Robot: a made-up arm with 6 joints.
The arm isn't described. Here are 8 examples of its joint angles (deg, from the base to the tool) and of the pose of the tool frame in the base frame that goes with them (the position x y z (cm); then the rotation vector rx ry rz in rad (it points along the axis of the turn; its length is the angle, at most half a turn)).
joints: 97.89 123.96 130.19 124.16 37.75 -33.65
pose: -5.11 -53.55 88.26 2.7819 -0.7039 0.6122
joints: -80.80 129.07 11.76 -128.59 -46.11 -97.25
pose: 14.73 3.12 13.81 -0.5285 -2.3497 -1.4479
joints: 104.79 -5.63 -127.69 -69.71 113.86 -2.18
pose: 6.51 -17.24 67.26 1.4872 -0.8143 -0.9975
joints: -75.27 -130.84 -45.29 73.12 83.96 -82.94
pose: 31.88 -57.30 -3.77 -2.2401 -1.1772 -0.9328
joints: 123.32 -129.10 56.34 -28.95 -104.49 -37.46
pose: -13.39 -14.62 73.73 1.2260 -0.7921 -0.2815
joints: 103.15 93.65 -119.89 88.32 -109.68 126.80
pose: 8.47 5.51 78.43 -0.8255 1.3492 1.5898
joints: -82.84 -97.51 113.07 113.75 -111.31 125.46
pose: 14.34 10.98 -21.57 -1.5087 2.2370 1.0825
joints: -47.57 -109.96 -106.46 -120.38 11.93 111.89
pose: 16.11 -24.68 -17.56 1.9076 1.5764 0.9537
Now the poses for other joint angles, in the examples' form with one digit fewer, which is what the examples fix.
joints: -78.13 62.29 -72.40 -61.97 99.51 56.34
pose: -2.9 -1.3 -43.1 -0.535 0.801 0.051
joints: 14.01 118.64 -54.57 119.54 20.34 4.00
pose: 18.3 24.3 -25.8 -0.135 1.624 0.150
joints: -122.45 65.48 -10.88 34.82 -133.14 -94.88
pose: -63.8 20.6 -16.0 -0.037 -0.542 1.414
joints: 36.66 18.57 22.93 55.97 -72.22 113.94
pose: 26.4 7.0 25.4 -2.441 1.011 1.129
